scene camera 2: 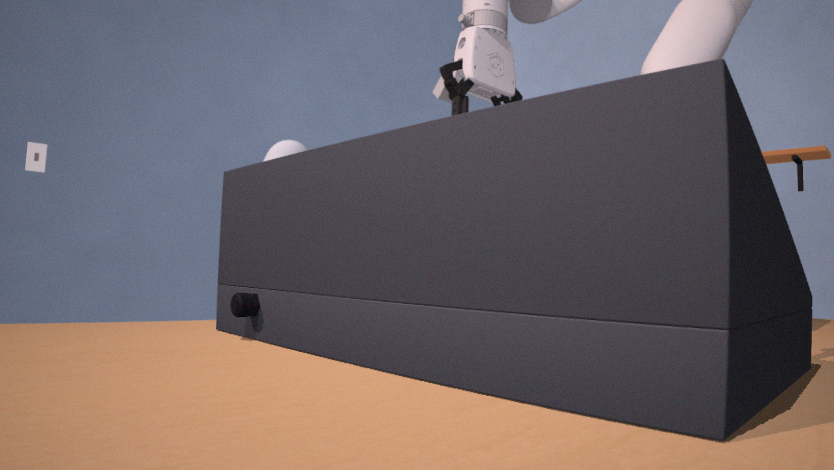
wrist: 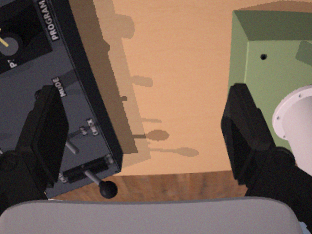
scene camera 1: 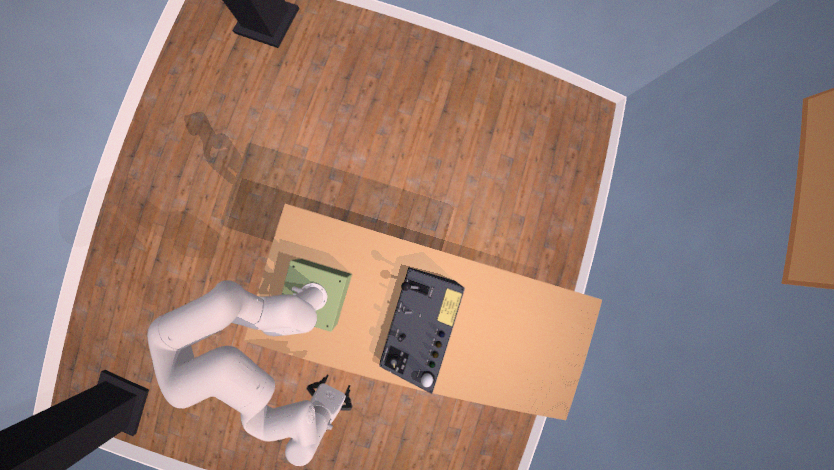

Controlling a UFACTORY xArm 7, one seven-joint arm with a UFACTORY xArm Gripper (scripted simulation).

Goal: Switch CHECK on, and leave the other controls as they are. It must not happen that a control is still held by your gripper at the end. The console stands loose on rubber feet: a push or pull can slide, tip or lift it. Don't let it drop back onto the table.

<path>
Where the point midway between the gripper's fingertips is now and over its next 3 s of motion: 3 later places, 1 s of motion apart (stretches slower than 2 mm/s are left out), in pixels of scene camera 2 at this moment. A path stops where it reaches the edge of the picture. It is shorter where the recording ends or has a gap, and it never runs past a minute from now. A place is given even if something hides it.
The gripper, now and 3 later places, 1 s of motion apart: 481,130; 481,88; 493,60; 530,34
</path>
